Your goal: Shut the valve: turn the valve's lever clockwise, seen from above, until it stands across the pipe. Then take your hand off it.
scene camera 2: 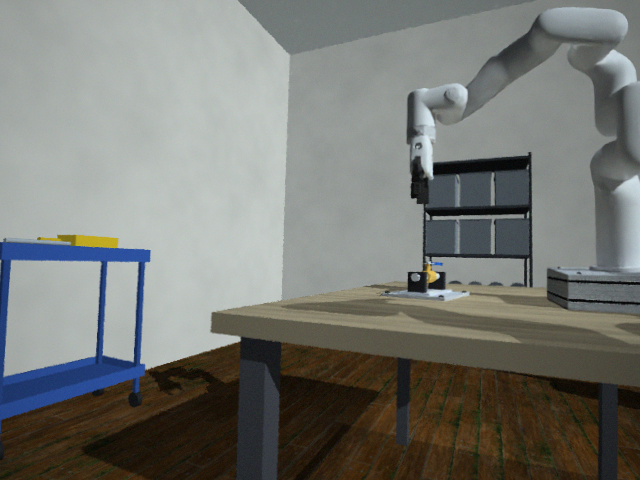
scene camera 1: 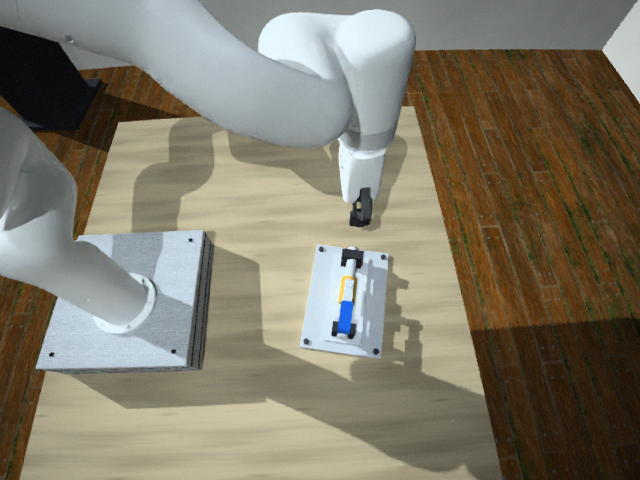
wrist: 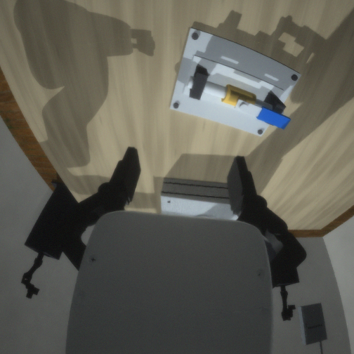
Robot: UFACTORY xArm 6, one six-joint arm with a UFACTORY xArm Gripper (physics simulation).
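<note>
The valve has a yellow body (scene camera 1: 341,290) (scene camera 2: 428,275) (wrist: 239,96) on a pipe held by two black clamps. Its lever with a blue grip (scene camera 1: 345,317) (scene camera 2: 435,264) (wrist: 273,117) lies along the pipe, pointing toward the bottom clamp in scene camera 1. The white base plate (scene camera 1: 318,302) (scene camera 2: 453,295) (wrist: 225,116) lies flat on the table. My gripper (scene camera 1: 360,224) (scene camera 2: 419,201) (wrist: 184,162) is open and empty. It points down, high above the table and apart from the valve, past the pipe end away from the blue grip.
The arm's metal base block (scene camera 1: 175,310) (scene camera 2: 558,289) (wrist: 195,189) stands on the table (scene camera 1: 170,439) (scene camera 2: 320,335) (wrist: 155,115), to the left of the valve in scene camera 1. A blue cart (scene camera 2: 77,253) and a black shelf rack (scene camera 2: 478,210) stand away from the table.
</note>
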